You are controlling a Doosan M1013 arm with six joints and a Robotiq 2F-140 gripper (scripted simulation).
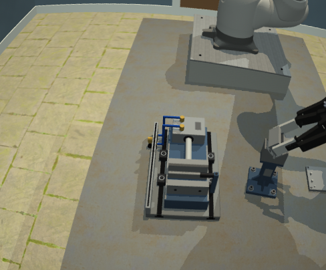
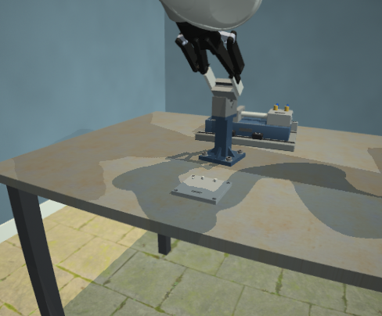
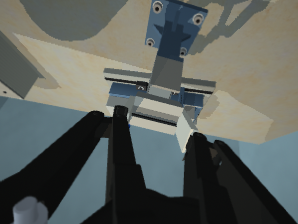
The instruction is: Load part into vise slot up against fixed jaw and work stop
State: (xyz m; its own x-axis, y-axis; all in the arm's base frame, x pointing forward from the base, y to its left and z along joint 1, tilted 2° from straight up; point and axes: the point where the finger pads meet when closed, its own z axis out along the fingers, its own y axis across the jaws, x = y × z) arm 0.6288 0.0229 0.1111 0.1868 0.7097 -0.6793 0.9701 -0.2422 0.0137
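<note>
The blue pedestal is 140 mm below my hand and 10 mm to the right of it. Also, from my hand: part (10 mm to the right, 10 mm below); work stop (190 mm to the right, 100 mm below, 40 mm ahead); moving jaw (230 mm to the right, 120 mm below).
</note>
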